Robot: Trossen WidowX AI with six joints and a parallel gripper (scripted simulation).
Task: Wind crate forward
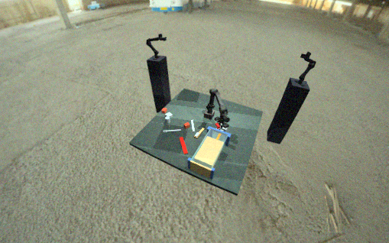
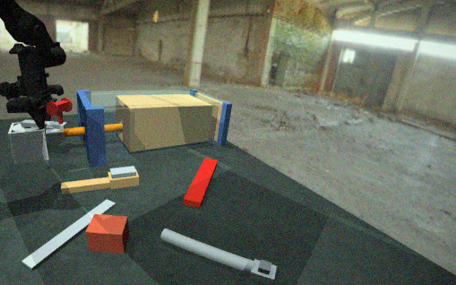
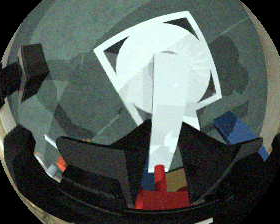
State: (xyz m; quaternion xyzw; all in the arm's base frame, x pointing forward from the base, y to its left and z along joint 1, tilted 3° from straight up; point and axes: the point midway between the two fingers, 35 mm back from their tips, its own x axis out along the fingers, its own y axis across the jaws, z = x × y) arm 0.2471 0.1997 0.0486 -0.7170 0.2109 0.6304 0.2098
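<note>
My gripper tip is 2 cm below the winch handle, 1 cm to the left of it and 1 cm short of it. Round my gripper tip: wooden-handled tool 23 cm to the right, 10 cm ahead, 7 cm below; then winch 6 cm below, 6 cm behind, 2 cm to the left; then red knob 5 cm above, 4 cm ahead, 3 cm to the right.
</note>
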